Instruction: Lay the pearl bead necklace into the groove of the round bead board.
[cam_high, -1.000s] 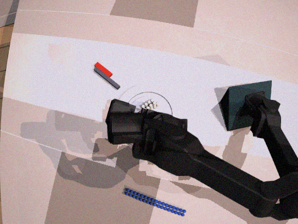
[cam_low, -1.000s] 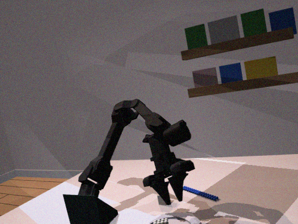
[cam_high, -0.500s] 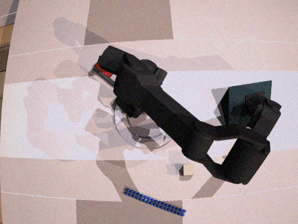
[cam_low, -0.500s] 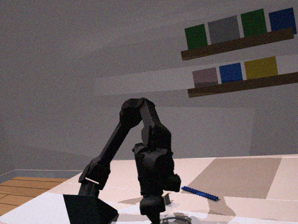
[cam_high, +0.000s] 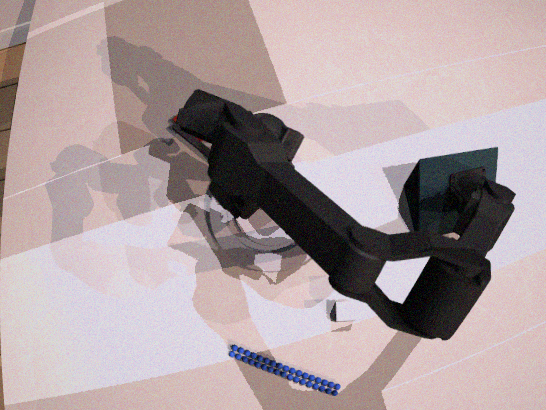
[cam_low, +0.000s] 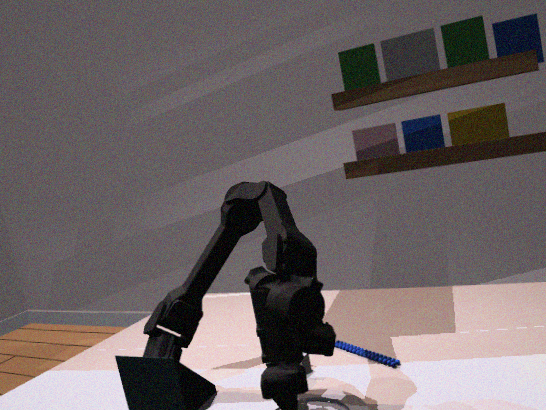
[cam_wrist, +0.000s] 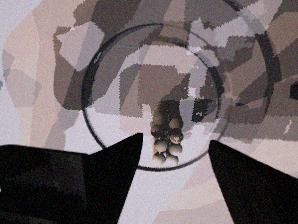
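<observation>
My gripper tip is 10 mm short of the round bead board, 20 mm to the right of it and 30 mm above it. From my gripper tip the other things lie so: small beige cube 70 mm behind, 210 mm to the left, 20 mm below; grey block 120 mm ahead, 140 mm to the right, 40 mm below.
</observation>
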